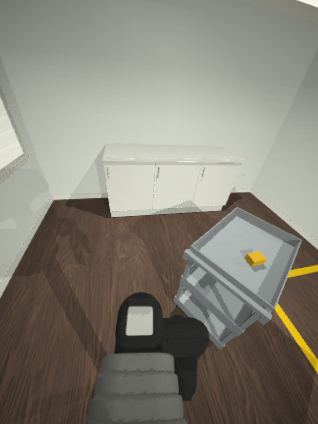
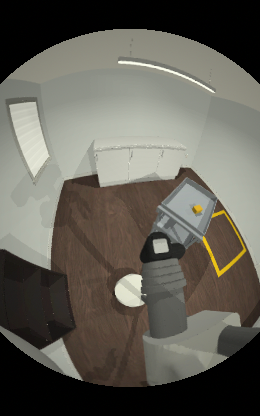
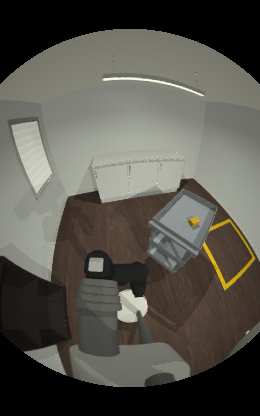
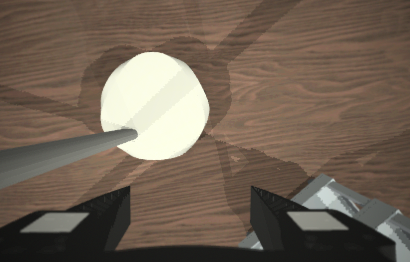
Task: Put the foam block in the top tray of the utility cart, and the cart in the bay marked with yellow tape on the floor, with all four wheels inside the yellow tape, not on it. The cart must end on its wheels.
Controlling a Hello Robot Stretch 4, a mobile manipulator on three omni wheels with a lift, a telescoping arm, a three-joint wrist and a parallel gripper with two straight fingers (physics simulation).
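Observation:
The orange-yellow foam block [image 1: 256, 258] [image 2: 197, 209] [image 3: 194, 221] lies in the top tray of the grey utility cart [image 1: 227, 284] [image 2: 182, 200] [image 3: 182, 215] [image 4: 312, 189]. The cart looks upright, turned at an angle; its wheels cannot be made out. It stands left of the bay marked with yellow tape [image 1: 297, 337] [image 2: 212, 257] [image 3: 214, 265], and its tray hides part of the tape's far left corner. My gripper [image 4: 191, 204] is open and empty, pointing down over the floor on the near left side of the cart, apart from it.
My round white base [image 2: 131, 290] [image 3: 132, 306] [image 4: 155, 105] is on the floor near the gripper. A white cabinet [image 1: 172, 187] [image 2: 142, 165] [image 3: 140, 180] stands against the back wall, behind the cart. A dark piece of furniture [image 2: 35, 300] [image 3: 32, 305] is at the left.

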